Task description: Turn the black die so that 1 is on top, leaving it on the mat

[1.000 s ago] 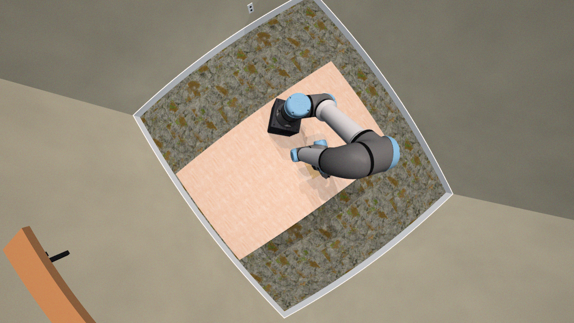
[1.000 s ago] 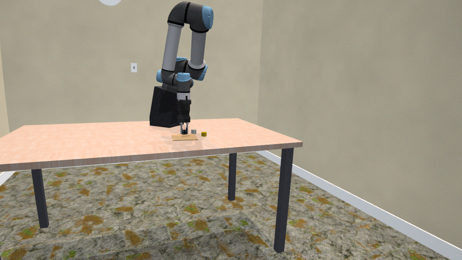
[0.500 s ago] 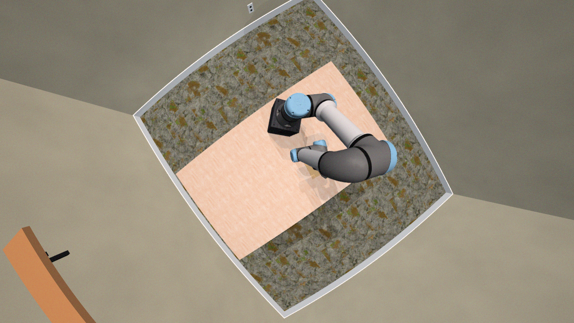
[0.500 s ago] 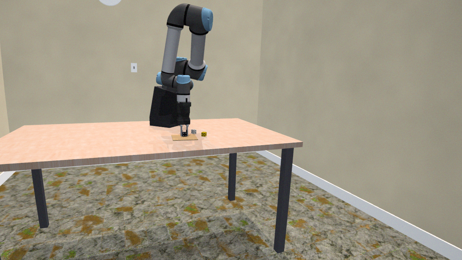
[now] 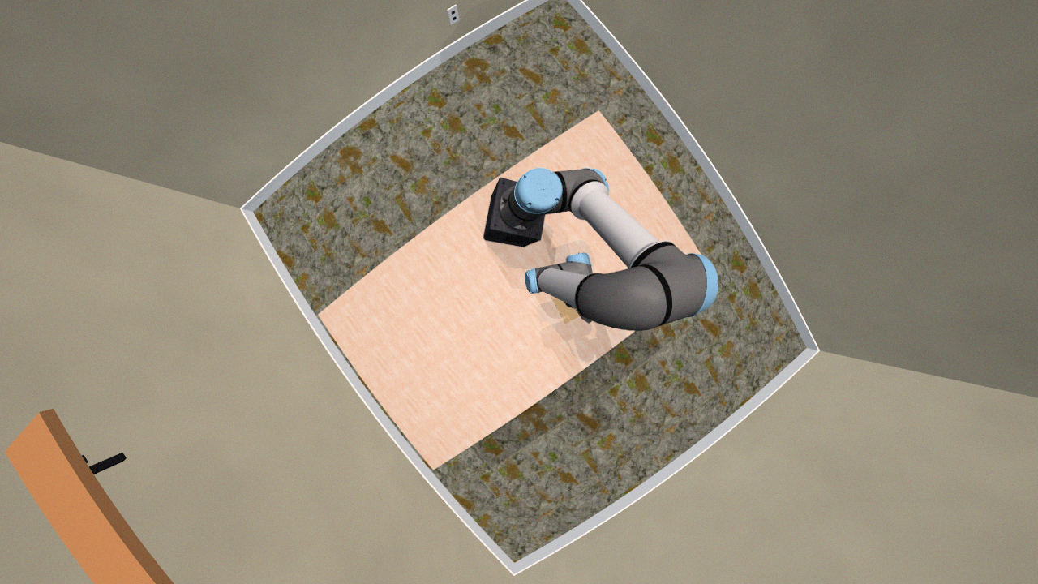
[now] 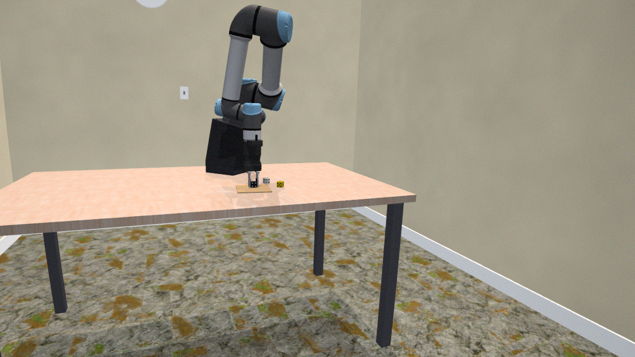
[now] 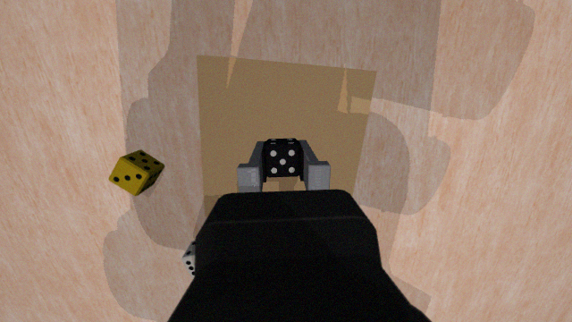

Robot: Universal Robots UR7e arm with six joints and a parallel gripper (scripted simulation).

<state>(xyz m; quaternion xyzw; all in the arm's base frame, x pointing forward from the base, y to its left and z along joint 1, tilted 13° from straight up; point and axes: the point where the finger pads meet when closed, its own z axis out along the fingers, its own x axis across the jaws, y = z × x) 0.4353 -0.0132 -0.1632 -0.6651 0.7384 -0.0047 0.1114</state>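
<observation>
Now: the black die 10 mm below my hand. Also, from my hand: tan mat: 30 mm below; white die: 90 mm to the left, 90 mm behind, 20 mm below; yellow die: 120 mm to the left, 20 mm below.
</observation>
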